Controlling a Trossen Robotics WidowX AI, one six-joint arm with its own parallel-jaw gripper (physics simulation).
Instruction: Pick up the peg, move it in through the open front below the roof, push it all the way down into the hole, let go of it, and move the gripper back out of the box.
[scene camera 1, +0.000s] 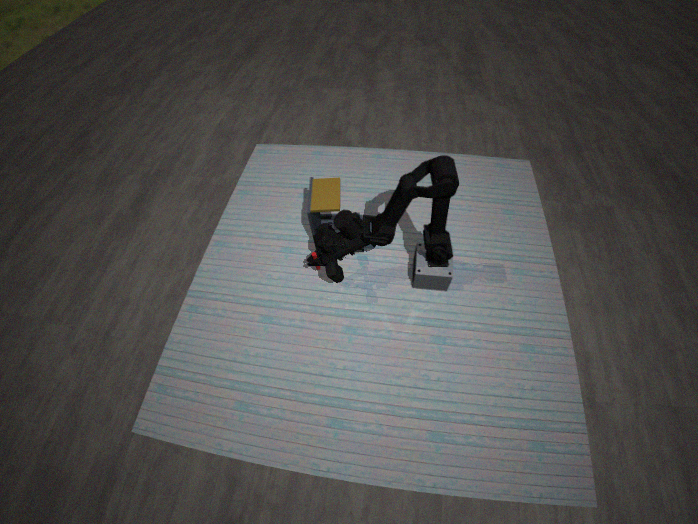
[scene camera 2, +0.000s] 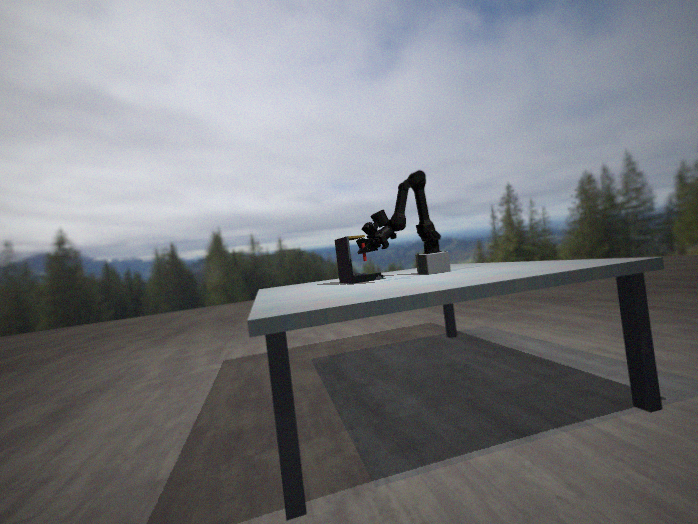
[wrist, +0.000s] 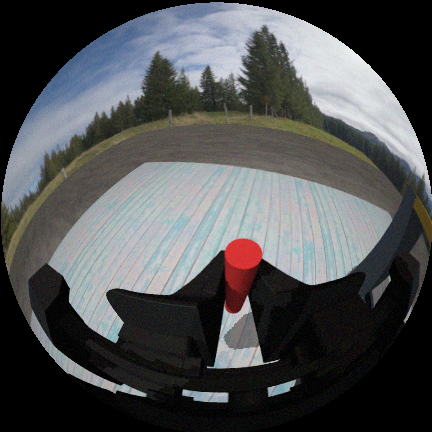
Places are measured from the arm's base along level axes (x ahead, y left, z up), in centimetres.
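Where they show: gripper, fingertip midpoint: (scene camera 1: 307, 263) (scene camera 2: 359, 253) (wrist: 234, 255); arm's base, origin of the base link: (scene camera 1: 437, 258) (scene camera 2: 432, 252).
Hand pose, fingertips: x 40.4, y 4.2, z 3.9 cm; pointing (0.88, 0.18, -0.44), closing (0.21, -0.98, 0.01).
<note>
Each offset is from my fingertips to the centre of the thing. "*": to the spot under its first point. Level surfaces: height alone.
The red peg {dx -2.6, dy -0.6, dz +0.2 cm} (scene camera 1: 314, 256) (scene camera 2: 364, 256) (wrist: 243, 254) is held roughly upright, well above the table. My gripper (scene camera 1: 316, 261) (scene camera 2: 364, 250) (wrist: 234, 255) is shut on it, with a black finger on each side in the wrist view. The box has a yellow roof (scene camera 1: 325, 194) (scene camera 2: 356, 237) and a tall dark wall (scene camera 2: 343, 260) (wrist: 387, 247). In scene camera 2 the peg is to the right of this wall, higher than the low box base {* dx -7.7, dy -12.8, dz -11.8 cm} (scene camera 2: 366, 277). In scene camera 1 the gripper is on the near side of the box. The arm covers much of the base, and the hole cannot be seen.
The arm's grey base block (scene camera 1: 432, 278) (scene camera 2: 434, 262) stands on the table {dz -13.7 cm} (scene camera 1: 394, 383) (scene camera 2: 451, 287) to the right of the box. The arm's links arch high between the base block and the gripper. In the wrist view the box wall rises close beside the right finger.
</note>
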